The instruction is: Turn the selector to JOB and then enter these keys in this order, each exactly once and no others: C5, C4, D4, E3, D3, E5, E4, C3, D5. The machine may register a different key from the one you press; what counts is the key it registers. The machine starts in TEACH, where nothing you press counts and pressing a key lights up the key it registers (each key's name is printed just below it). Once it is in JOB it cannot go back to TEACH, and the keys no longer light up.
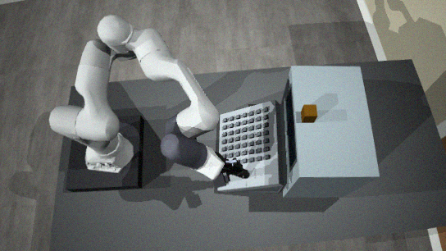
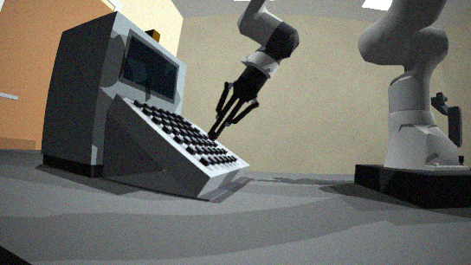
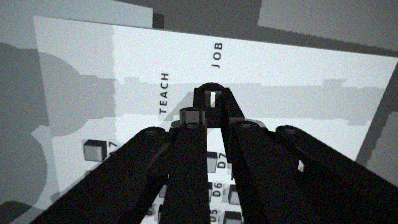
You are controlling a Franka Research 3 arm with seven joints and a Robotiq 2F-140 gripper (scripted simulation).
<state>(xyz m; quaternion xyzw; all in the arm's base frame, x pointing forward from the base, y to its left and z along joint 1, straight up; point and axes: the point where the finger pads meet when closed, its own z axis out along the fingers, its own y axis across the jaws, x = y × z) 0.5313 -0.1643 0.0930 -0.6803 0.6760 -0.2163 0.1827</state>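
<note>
The black selector knob lies 1 cm ahead of my hand, 1 cm to the right of it and 2 cm below it. The rest, counted from my hand: C6 key: 5 cm ahead, 9 cm to the left, 1 cm below; E6 key: 9 cm to the left, 5 cm below; D6 key: 3 cm ahead, 9 cm to the left, 3 cm below.
</note>
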